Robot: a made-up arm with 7 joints.
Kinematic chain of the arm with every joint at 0, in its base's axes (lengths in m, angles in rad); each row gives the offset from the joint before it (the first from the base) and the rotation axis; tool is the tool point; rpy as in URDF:
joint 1: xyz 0 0 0.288 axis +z
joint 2: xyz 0 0 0 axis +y
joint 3: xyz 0 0 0.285 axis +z
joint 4: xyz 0.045 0 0 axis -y
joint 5: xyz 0.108 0 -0.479 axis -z
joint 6: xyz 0 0 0 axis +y
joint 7: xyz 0.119 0 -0.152 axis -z
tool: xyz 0 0 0 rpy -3.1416 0 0
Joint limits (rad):
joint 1: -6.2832..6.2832
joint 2: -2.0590..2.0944
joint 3: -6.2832..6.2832
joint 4: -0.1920..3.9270
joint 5: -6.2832..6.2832
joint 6: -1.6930..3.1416
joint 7: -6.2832..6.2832
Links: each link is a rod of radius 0.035 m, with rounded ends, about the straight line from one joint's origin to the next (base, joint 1, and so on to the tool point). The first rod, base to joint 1, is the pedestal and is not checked.
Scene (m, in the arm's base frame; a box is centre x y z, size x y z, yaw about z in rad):
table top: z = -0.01
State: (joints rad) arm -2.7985 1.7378 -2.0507 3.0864 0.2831 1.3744 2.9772
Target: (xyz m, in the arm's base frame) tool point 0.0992 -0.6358 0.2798
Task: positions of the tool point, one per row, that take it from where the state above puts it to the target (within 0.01 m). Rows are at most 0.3 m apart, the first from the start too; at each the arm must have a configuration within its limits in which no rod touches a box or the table.
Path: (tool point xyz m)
1: -0.7535 -0.4300 0.1645
2: -0.5680 -0.5960 0.1876
3: -0.3448 -0.6895 0.2162
4: -0.1124 -0.7018 0.2478
5: 0.0992 -0.6358 0.2798

